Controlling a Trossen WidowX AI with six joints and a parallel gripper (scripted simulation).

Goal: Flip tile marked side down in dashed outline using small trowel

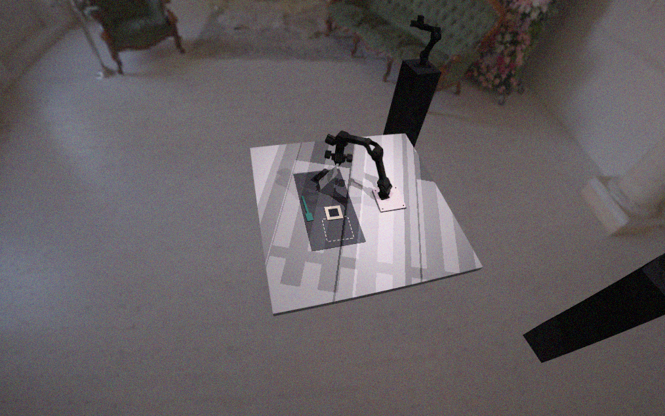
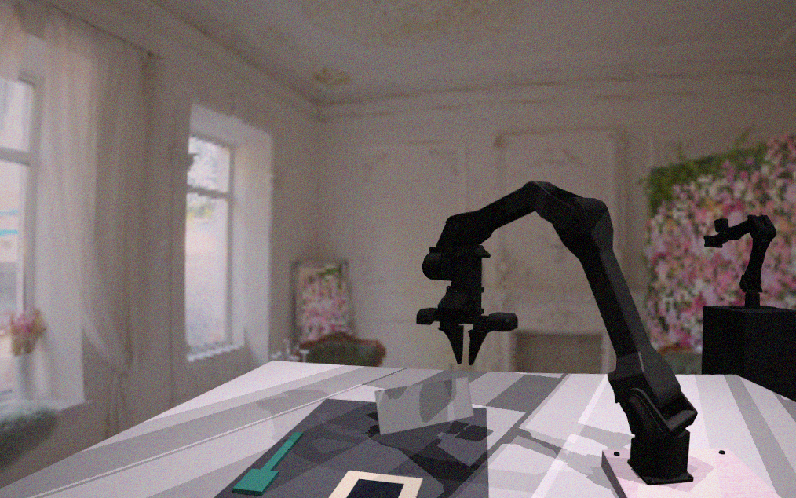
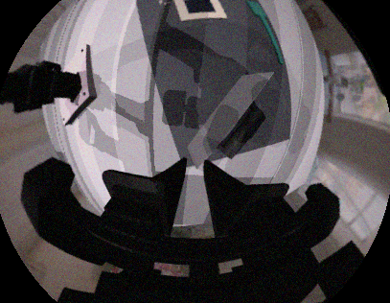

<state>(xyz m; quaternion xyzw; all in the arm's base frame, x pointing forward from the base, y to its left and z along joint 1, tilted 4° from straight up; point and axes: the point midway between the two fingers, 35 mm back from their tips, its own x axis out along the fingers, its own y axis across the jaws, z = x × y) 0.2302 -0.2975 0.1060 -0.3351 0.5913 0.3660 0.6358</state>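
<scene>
Right now my gripper tip is 7 cm short of the trowel, 1 cm to the left of it and 8 cm above it. Also, from my gripper tip: teal flat tool 30 cm ahead, 24 cm to the left, 10 cm below; then tile 15 cm ahead, 31 cm to the left, 10 cm below; then dark mat 16 cm ahead, 23 cm to the left, 12 cm below.
</scene>
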